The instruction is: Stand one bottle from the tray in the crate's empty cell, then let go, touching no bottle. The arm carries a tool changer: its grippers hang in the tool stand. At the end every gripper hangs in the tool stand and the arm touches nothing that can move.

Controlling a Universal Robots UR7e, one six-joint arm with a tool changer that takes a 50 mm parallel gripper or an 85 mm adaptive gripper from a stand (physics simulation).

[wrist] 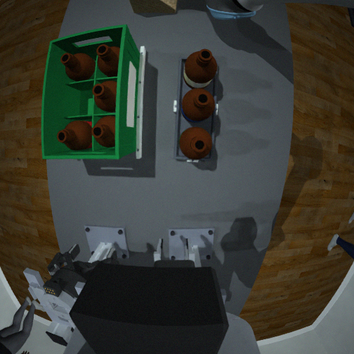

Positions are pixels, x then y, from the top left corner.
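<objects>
There's a red-labelled bottle (76, 135), and it's 44 cm from the lens. There's a tool stand (201, 238) as well; the spot on it and the spot on the bottle are 45 cm apart, and the stand itself is 59 cm from the lens.
</objects>
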